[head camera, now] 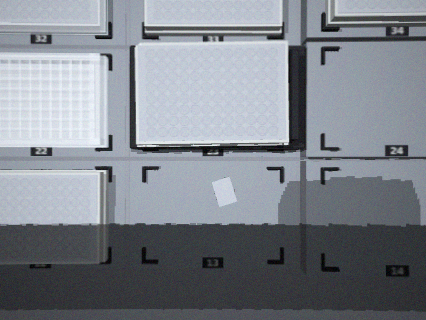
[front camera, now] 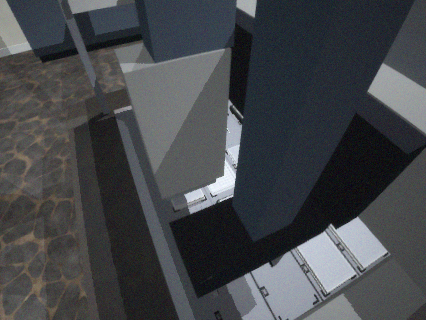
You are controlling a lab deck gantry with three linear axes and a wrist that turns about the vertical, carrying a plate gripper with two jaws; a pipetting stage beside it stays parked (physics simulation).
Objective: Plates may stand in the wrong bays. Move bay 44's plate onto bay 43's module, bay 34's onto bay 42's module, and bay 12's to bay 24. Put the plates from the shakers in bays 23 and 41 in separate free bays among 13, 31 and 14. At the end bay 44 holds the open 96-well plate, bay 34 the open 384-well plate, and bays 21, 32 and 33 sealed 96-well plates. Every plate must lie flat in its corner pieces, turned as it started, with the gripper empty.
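Places are measured from the robot's base along level axes (x up, y ahead, z left), in centimetres.
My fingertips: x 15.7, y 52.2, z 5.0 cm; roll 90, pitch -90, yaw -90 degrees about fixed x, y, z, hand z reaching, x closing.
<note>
For each thing: its top centre in the pictures, then the offset to it from my fingertips. "spot": a spot on its surface instead.
- sealed 96-well plate, top centre: [head camera: 212,92] dx -12.0, dy -13.1, dz +10.0 cm
- dark shaker, surface spot: [head camera: 298,100] spot: dx -12.6, dy -5.9, dz +9.5 cm
- sealed plate, top centre: [head camera: 29,218] [front camera: 181,183] dx -14.3, dy -29.4, dz -0.7 cm
- Bay 24, surface spot: [head camera: 370,100] spot: dx -14.3, dy +1.1, dz +9.9 cm
- bay 13, surface spot: [head camera: 180,200] spot: dx -15.7, dy -16.1, dz +0.6 cm
- bay 14, surface spot: [head camera: 370,250] spot: dx -14.3, dy +1.0, dz -3.5 cm
- bay 34, surface spot: [head camera: 380,7] spot: dx -12.8, dy +0.9, dz +17.3 cm
- bay 44, surface spot: [front camera: 362,242] spot: dx -12.8, dy +5.1, dz +31.3 cm
- gridded white plate, top centre: [head camera: 30,98] [front camera: 216,170] dx -14.3, dy -29.4, dz +10.0 cm
- bay 32, surface spot: [head camera: 50,12] spot: dx -14.3, dy -27.6, dz +17.7 cm
- bay 33, surface spot: [head camera: 212,12] spot: dx -14.3, dy -13.1, dz +17.8 cm
- small white tag, top centre: [head camera: 224,191] dx -15.6, dy -11.9, dz +1.5 cm
In the head view a sealed 96-well plate [head camera: 212,95] sits on the dark shaker [head camera: 298,100] in bay 23. Another sealed plate [head camera: 50,210] lies in bay 12, partly in shadow. Bay 24 [head camera: 370,100], bay 13 [head camera: 180,200] and bay 14 [head camera: 370,250] hold no plate; their corner pieces show. Part of the plate in bay 34 [head camera: 380,7] shows at the top right. In the front view the plates of bay 34 [front camera: 327,262] and bay 44 [front camera: 362,242] lie at the lower right. The gripper jaws show in neither view. Bays 31, 41, 42 and 43 are not visible clearly.
A gridded white plate [head camera: 50,100] lies in bay 22. Plates in bay 32 [head camera: 50,12] and bay 33 [head camera: 212,12] show partly at the top. A small white tag [head camera: 224,191] lies in bay 13. A big blue-grey column [front camera: 310,110] and a grey block [front camera: 175,120] hide much of the deck.
</note>
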